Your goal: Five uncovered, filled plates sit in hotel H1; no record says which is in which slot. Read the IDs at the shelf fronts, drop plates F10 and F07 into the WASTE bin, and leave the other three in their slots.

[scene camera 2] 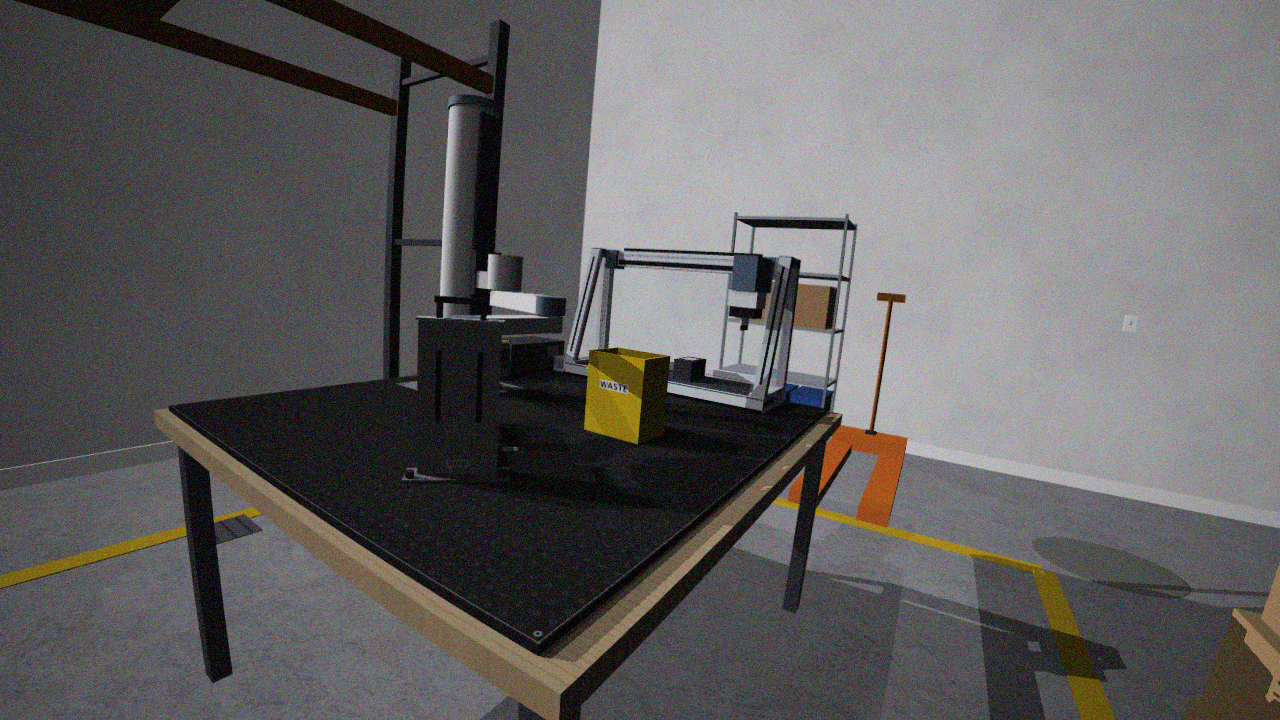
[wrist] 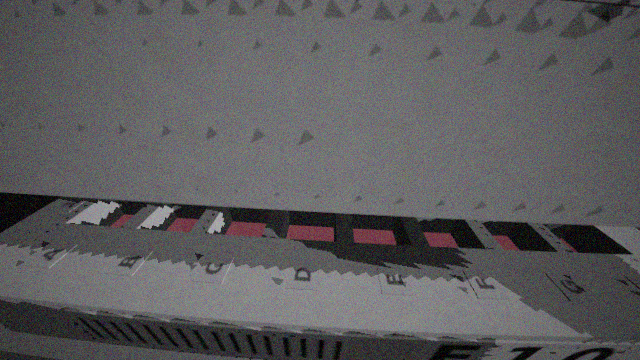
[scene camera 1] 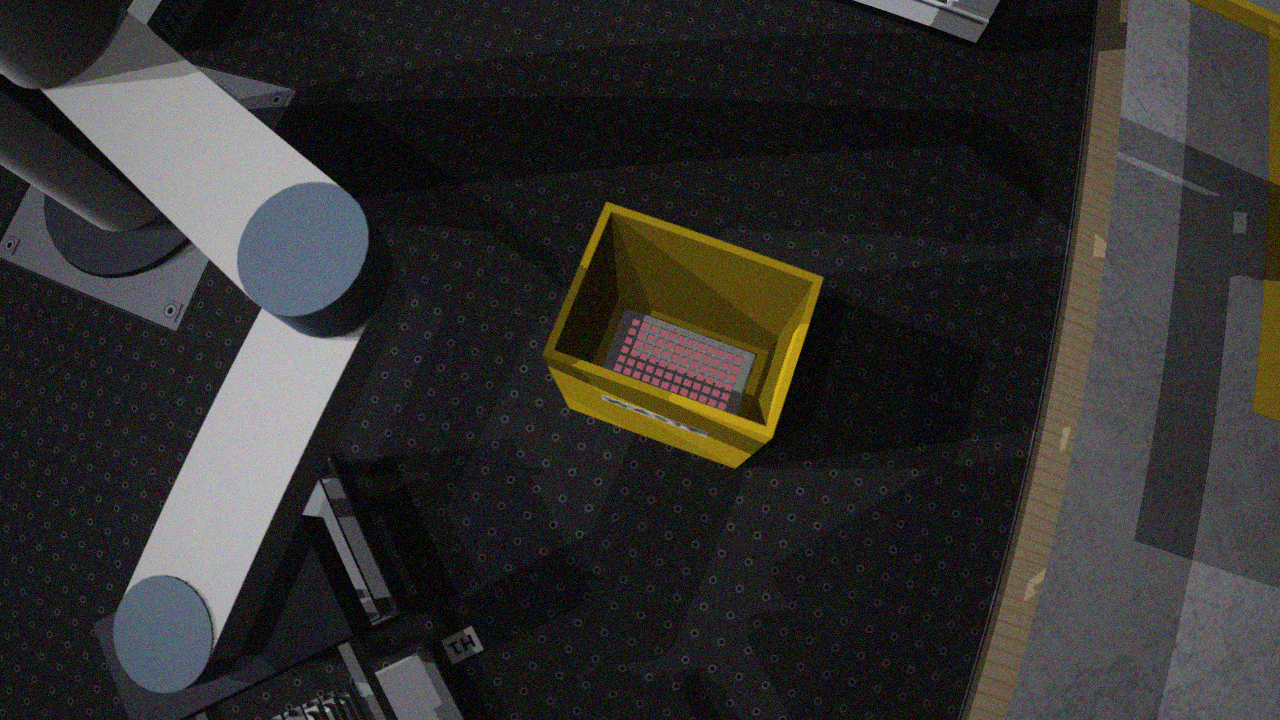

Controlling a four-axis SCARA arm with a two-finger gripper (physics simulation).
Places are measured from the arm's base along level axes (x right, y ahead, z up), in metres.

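Pixels of known places: gripper, fingertip midpoint: [wrist: 329,152].
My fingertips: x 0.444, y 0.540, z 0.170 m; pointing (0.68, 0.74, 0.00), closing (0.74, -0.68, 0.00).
For each thing: its top centre in the pictures, then the offset to it from my fingertips. "*": a spot on its surface instead. Level surfaces: height alone.
- yellow WASTE bin, middle of its top: [scene camera 1: 686,314] [scene camera 2: 630,353] dx -0.418, dy +0.106, dz +0.043 m
- plate with pink-filled wells, middle of its top: [scene camera 1: 675,372] dx -0.419, dy +0.106, dz -0.137 m
- uncovered plate, middle of its top: [wrist: 336,115] dx -0.015, dy -0.019, dz +0.024 m
- H1 tag, middle of its top: [scene camera 1: 462,645] dx -0.125, dy +0.007, dz -0.157 m
- black table mat, its level: dz -0.157 m
- light fixture bar, surface spot: [scene camera 1: 358,548] * dx -0.172, dy -0.113, dz -0.153 m
The yellow WASTE bin [scene camera 1: 662,425] [scene camera 2: 623,398] stands on the table; a plate with pink-filled wells [scene camera 1: 689,353] lies on its floor. Hotel H1 shows its dark back [scene camera 2: 459,385] in scene camera 2, which hides its slots. In the wrist view an uncovered plate [wrist: 320,305] fills the lower part, with row letters, several pink wells and an ID at the bottom edge, partly cut off, that seems to read E10. A grey underside [wrist: 320,100] hangs close above it. My gripper is open and empty at hotel H1; its fingertips are hidden under the arm's end and by the hotel.
The arm's forearm [scene camera 1: 232,465] [scene camera 2: 528,324] reaches to the hotel. The H1 tag [scene camera 1: 462,644] lies on the black table mat [scene camera 1: 805,555] [scene camera 2: 340,465] near a light fixture bar [scene camera 1: 358,548]. A gantry machine [scene camera 2: 675,261] stands behind the bin.
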